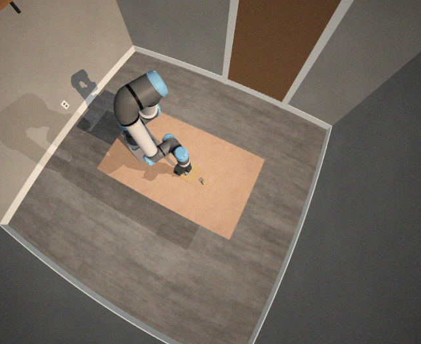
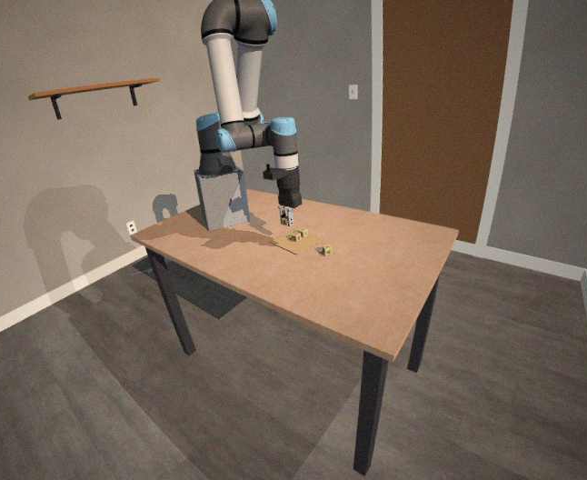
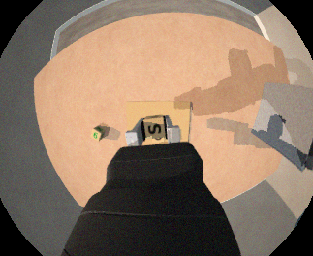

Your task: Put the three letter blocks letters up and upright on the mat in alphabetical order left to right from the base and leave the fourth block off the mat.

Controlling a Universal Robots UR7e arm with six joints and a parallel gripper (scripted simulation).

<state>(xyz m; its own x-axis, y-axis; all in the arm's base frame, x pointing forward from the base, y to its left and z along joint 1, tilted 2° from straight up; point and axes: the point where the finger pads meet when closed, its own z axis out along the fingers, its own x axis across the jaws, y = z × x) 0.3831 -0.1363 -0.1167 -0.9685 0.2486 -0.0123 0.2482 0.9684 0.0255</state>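
Right now my hand is 100 mm above the tan mat, 40 mm to the right of it and 10 mm short of it.
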